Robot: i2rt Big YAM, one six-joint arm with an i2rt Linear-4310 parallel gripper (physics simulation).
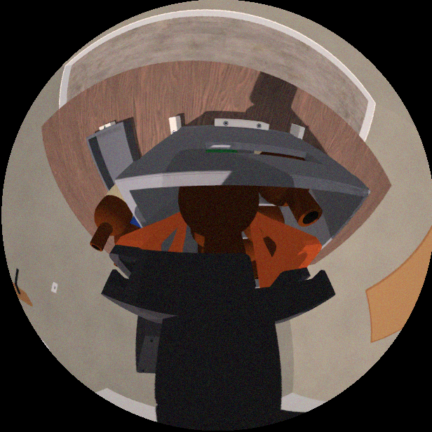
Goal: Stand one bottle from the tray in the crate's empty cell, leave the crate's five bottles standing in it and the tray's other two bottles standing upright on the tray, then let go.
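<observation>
My gripper (218,214) is shut on a dark brown bottle (218,202), between its two orange fingers. The bottle is over or inside the dark grey crate (200,165); the crate's side wall hides its lower end, so I cannot tell whether it touches the floor of a cell. Other brown bottles stand in the crate; one (304,207) shows its neck and open mouth at the right, others are partly hidden by the right finger. At the left is the grey tray (114,155). A brown bottle with a cream label (113,212) stands by its near end, with part of a blue-labelled bottle (135,221) beside it.
The wooden table top (210,90) runs behind the crate. White blocks (174,124) (297,131) and a white strip with screws (241,123) lie beyond the crate. A green patch (221,150) shows in the crate wall's slot. A tan panel (402,290) is at the far right.
</observation>
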